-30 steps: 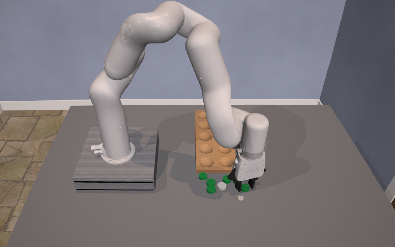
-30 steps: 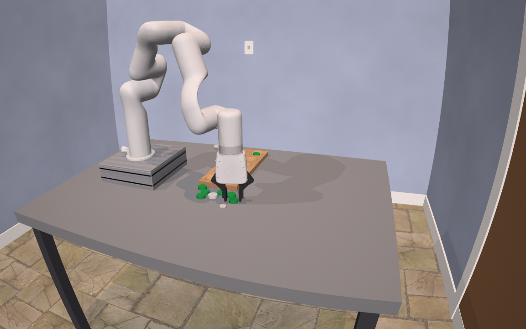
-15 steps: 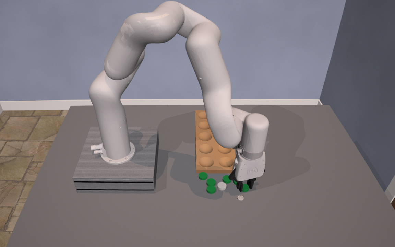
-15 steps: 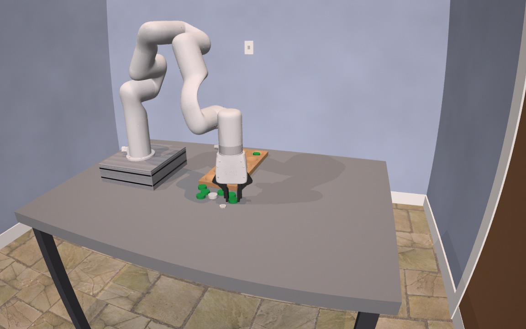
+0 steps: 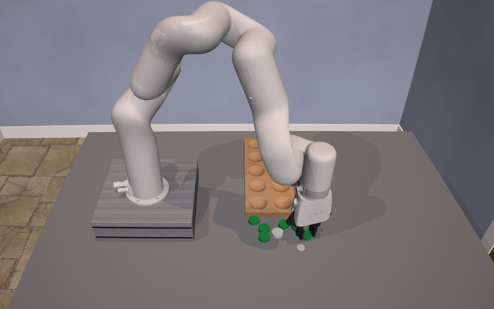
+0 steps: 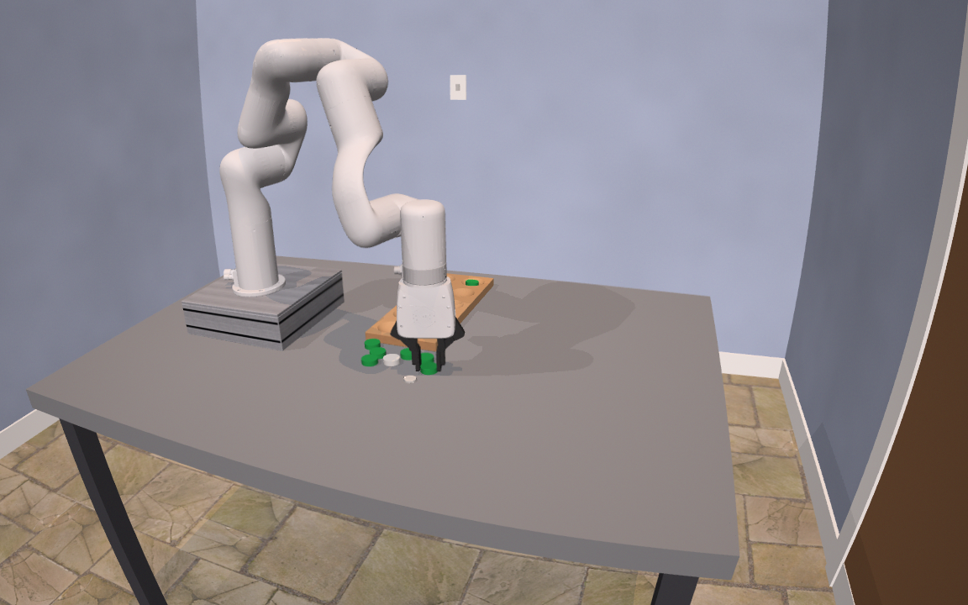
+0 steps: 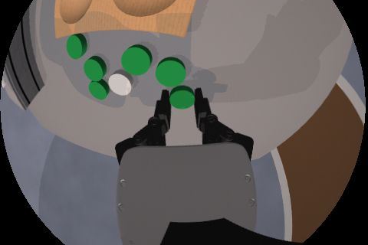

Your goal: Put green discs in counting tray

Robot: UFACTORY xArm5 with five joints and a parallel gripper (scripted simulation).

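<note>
My hand is 40 mm to the left of the smaller white disc, 30 mm past it and 20 mm above it. Round my hand: wooden counting tray: 280 mm to the left, 30 mm behind, 20 mm below.
</note>
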